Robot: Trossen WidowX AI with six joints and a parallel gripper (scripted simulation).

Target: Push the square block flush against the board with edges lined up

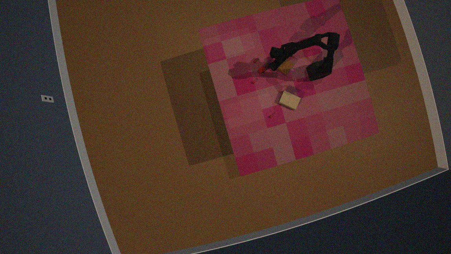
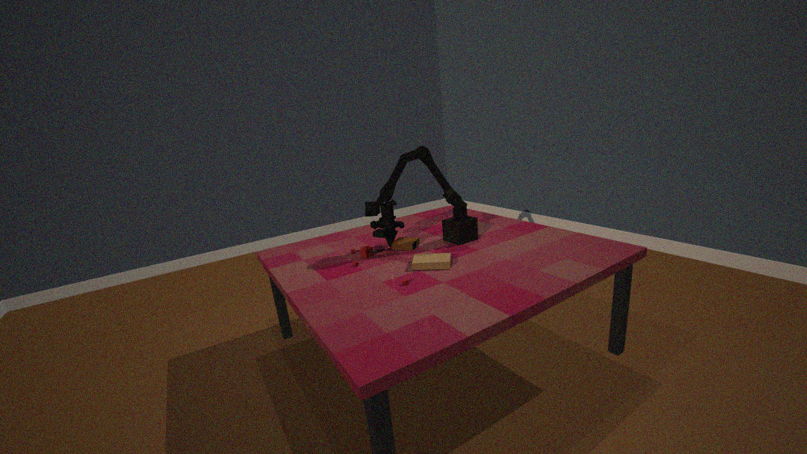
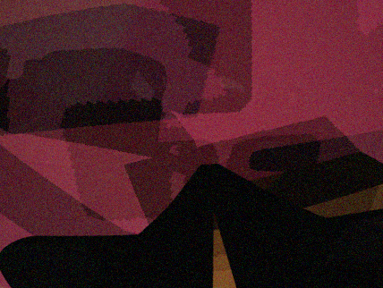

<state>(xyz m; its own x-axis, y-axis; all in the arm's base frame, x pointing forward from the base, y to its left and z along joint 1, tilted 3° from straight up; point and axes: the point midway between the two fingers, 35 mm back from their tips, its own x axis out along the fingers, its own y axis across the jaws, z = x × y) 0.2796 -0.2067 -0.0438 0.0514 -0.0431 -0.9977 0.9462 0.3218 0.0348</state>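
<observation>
My gripper tip is now 6 cm past the darker tan square block, 4 cm to the right of it and 1 cm below it. From my gripper tip the other things lie so: board (31 cm to the left, 3 cm ahead, 1 cm above); then red cube (13 cm ahead, 1 cm above).
</observation>
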